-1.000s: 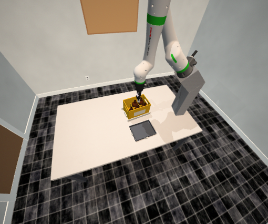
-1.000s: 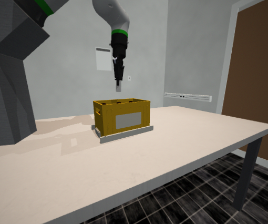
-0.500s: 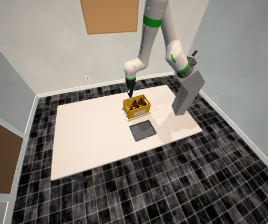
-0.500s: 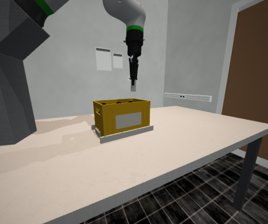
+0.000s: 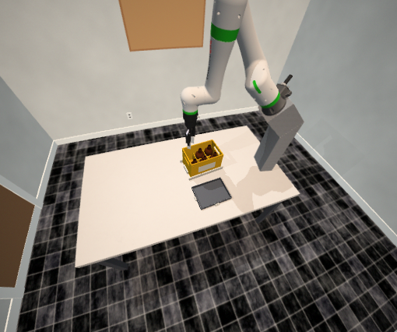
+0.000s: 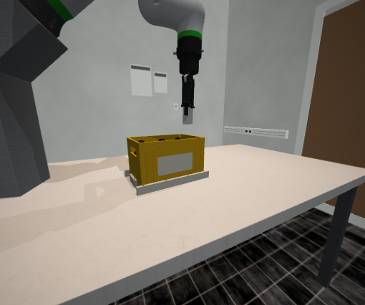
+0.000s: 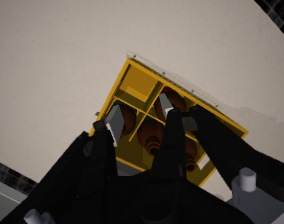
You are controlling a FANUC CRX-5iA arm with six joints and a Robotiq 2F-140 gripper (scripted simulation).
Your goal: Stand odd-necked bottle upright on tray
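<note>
The crate is 7 cm behind my hand, 6 cm to the left of it and 18 cm below it. The rest, counted from my hand: brown bottle: 6 cm behind, 11 cm to the left, 17 cm below; dark grey tray: 5 cm ahead, 32 cm to the left, 25 cm below.
</note>
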